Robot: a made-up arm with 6 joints.
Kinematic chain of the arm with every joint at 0, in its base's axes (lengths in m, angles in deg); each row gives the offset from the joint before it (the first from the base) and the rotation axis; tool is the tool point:
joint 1: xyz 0 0 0.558 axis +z
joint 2: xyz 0 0 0 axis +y
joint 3: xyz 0 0 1.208 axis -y
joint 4: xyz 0 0 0 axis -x
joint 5: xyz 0.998 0 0 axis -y
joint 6: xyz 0 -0.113 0 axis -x
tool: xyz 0 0 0
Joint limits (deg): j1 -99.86..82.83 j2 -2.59..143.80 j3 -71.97..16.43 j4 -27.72..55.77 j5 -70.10..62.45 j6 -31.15..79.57
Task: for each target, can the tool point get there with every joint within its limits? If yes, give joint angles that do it. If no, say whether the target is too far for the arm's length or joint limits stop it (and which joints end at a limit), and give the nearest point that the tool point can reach.
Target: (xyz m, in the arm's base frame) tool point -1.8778 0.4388 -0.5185
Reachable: no: joint limits stop it (at a limit: joint 2) | nearest point -0.2974 0.0695 -0.4573 | short by 1.624 m
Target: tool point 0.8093 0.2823 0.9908
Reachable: yes | joints 25.21 9.54 -43.74 37.83 -24.36 63.79
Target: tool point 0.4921 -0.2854 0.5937
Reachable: yes | joints -18.71 31.39 -63.33 5.37 -52.58 -6.51
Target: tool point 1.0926 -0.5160 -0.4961
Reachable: yes | joints -19.92 92.66 2.14 2.76 13.12 27.67
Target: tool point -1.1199 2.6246 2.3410
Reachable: no: too far | nearest point 0.2485 1.4661 1.6329 | short by 1.928 m
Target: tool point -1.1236 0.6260 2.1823
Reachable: no: joint limits stop it (at a limit: joint 1, joint 2, joint 3, joint 4) | nearest point 0.1702 0.8438 2.1783 | short by 1.312 m
